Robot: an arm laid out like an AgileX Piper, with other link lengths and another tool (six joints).
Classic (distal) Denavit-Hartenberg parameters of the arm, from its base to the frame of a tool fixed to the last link. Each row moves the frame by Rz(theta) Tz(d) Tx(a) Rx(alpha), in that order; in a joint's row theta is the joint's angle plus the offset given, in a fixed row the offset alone. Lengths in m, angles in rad.
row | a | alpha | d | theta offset
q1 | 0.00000 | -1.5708 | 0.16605 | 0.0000
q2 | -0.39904 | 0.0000 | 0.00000 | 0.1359
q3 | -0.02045 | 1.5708 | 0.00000 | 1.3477
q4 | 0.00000 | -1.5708 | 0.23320 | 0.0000
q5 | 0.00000 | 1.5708 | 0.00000 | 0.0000
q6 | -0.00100 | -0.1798 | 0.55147 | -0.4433
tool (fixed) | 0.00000 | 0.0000 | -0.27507 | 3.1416
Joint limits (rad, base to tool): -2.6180..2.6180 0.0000..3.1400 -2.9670..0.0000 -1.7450..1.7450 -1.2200..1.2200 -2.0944..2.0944
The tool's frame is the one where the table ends.
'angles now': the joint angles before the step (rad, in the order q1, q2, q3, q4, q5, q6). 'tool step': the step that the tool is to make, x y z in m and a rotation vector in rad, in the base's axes. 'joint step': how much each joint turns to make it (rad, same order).
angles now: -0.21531 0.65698 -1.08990 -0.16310 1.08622 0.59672
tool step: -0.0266 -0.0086 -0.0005 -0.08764 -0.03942 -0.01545
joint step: 0.00001 -0.09484 0.05984 -0.06256 -0.02689 -0.02441
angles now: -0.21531 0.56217 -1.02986 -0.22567 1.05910 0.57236
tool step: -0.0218 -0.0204 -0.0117 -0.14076 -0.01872 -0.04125
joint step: -0.00096 -0.09639 0.13785 -0.13175 -0.09553 -0.00714
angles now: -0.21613 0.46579 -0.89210 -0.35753 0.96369 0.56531
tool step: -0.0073 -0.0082 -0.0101 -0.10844 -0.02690 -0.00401
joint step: -0.00027 -0.07381 0.12595 -0.09012 -0.11056 -0.00038
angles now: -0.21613 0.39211 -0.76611 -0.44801 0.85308 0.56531
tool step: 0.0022 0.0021 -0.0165 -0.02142 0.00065 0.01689
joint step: 0.00011 -0.03189 0.07744 -0.01196 -0.05508 0.00002
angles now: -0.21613 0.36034 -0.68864 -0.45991 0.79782 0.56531
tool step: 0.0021 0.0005 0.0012 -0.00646 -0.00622 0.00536
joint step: 0.00011 0.00004 0.00622 -0.00247 -0.01532 0.00002
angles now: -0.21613 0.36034 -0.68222 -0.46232 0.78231 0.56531
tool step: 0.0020 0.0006 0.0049 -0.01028 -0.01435 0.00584
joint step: -0.00032 0.00001 -0.00011 -0.00361 -0.01819 -0.00045
